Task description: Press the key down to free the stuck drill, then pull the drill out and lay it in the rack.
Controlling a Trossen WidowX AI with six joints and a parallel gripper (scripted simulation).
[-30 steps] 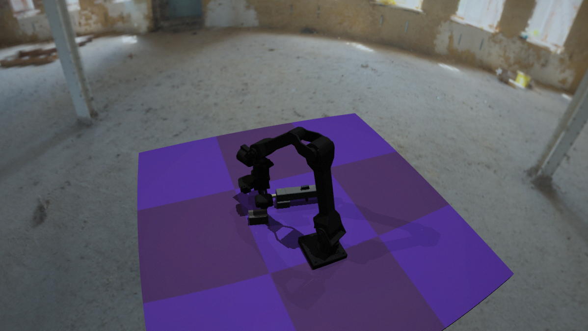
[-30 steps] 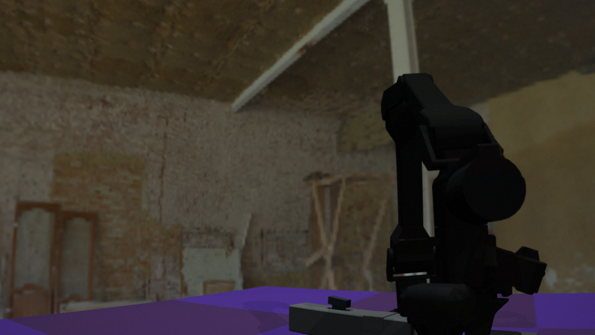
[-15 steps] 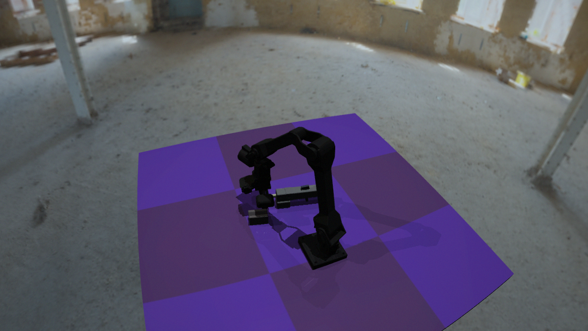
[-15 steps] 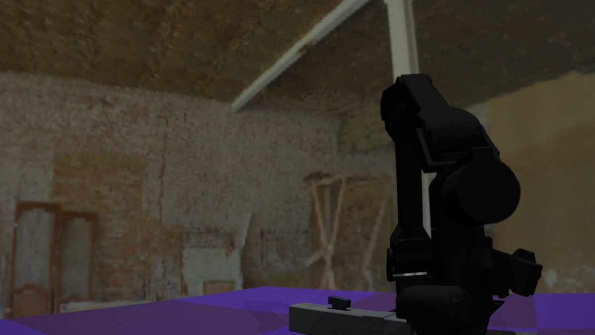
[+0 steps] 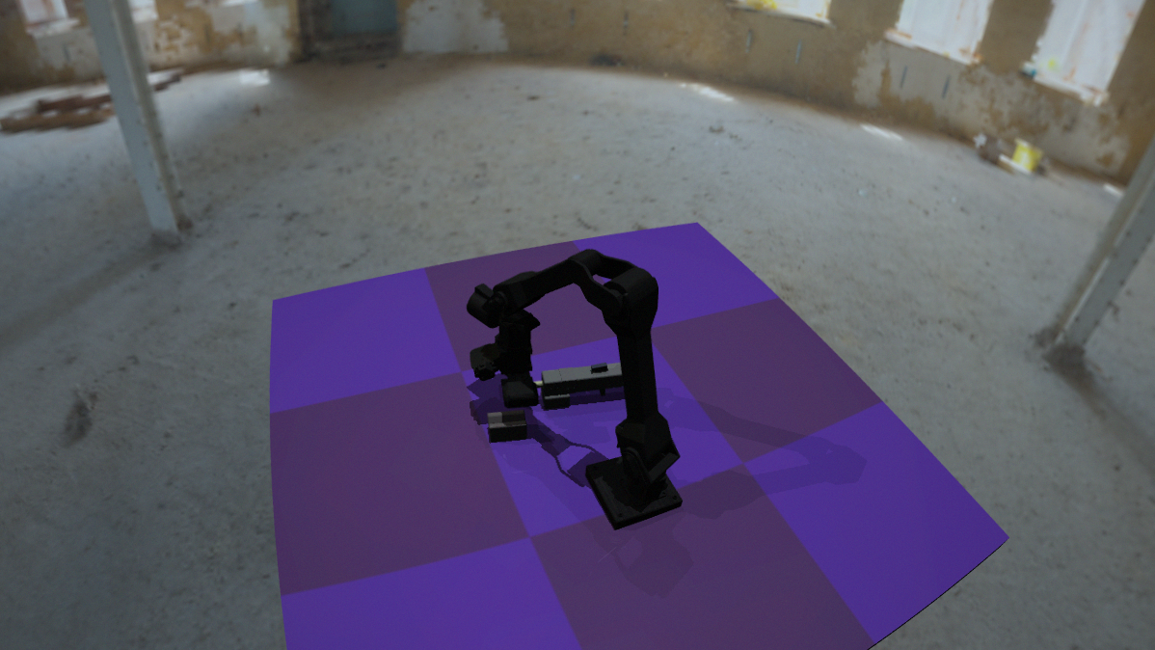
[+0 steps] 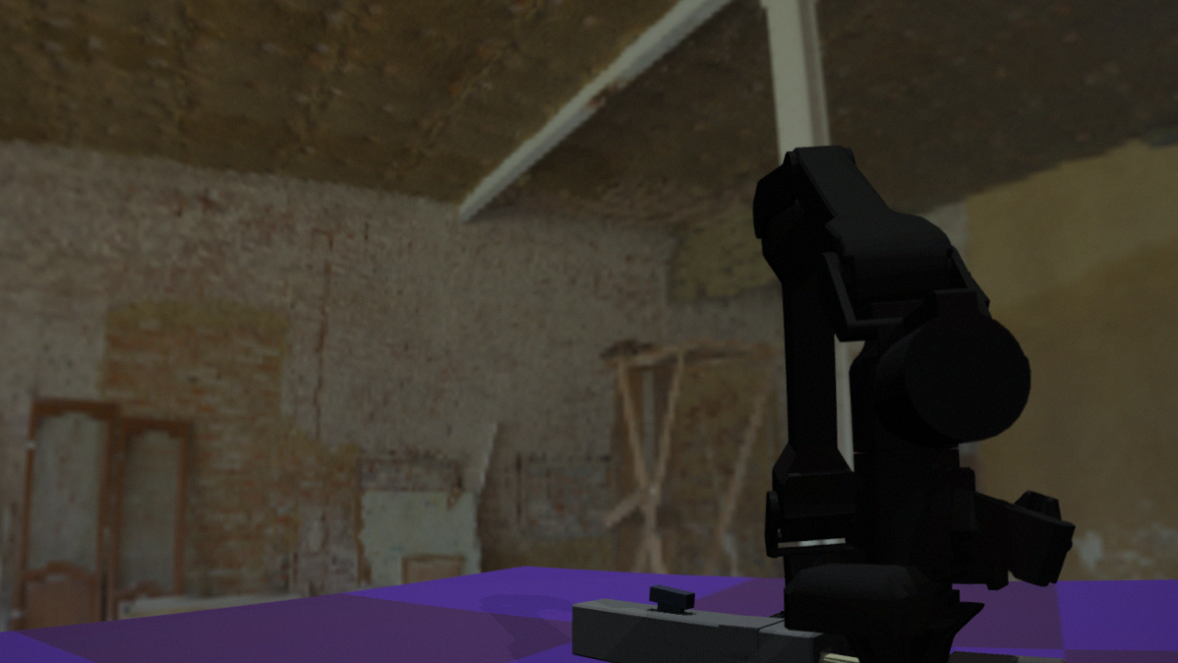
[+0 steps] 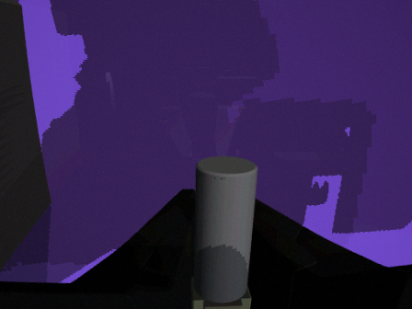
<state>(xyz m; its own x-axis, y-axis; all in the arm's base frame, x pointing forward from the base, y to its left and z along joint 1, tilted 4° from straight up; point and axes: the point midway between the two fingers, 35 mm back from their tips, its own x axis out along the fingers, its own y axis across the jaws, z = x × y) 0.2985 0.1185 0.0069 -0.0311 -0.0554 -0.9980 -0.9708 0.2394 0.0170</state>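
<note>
Right now my gripper tip is 1 cm past the drill, 4 cm to the left of it and 3 cm below it. The rest, counted from my gripper tip: grey housing block 3 cm behind, 13 cm to the right, 3 cm above; then rack 7 cm behind, 4 cm to the left, 1 cm above; then dark key 4 cm behind, 16 cm to the right, 4 cm above.
</note>
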